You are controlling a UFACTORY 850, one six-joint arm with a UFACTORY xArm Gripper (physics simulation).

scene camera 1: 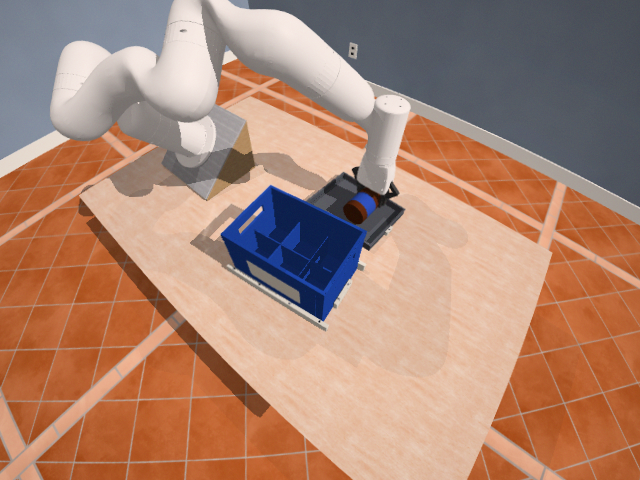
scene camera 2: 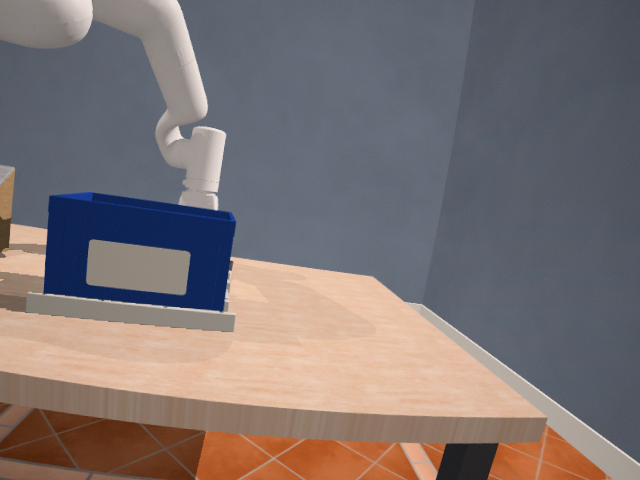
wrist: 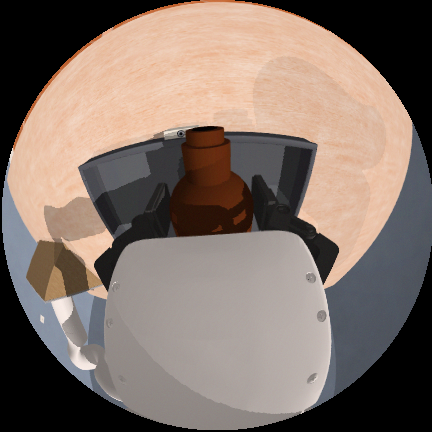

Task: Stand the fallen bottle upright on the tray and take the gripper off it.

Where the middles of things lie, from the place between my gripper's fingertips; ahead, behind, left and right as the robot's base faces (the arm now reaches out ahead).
The brown bottle (wrist: 209,199) is 20 mm to the right of my hand and 10 mm above it. The rest, counted from my hand: pale rail (scene camera 2: 51,304) 70 mm behind, 420 mm to the right, 20 mm below.
